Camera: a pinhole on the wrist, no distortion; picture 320 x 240 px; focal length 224.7 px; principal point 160.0 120.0 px. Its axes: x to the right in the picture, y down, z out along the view. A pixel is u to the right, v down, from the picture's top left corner.
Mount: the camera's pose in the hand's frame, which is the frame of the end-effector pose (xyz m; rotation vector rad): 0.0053 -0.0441 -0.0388 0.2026 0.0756 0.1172
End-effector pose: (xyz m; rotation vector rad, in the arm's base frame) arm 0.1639 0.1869 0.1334 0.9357 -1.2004 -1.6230
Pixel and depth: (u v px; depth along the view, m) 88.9 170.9 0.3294
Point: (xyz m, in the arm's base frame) -0.1024 0.3581 0.1665
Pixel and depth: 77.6 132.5 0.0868
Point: 0.1121 0.2282 0.0884
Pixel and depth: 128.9 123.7 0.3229
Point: -0.1139 0.2969 0.0993
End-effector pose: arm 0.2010 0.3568 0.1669 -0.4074 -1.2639 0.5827
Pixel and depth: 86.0 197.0 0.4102
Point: -0.2037 0.2751 0.1914
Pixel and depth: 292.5 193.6 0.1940
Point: 0.0756 0.4263 0.3100
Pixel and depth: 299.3 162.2 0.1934
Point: 0.0882 0.4114 0.3298
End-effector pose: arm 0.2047 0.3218 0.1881 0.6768 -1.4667 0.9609
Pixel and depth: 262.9 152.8 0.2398
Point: 0.1257 0.1474 0.3319
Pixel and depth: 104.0 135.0 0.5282
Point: 0.0786 -0.1771 0.1475
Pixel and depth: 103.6 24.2 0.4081
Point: 0.3051 -0.1187 0.2133
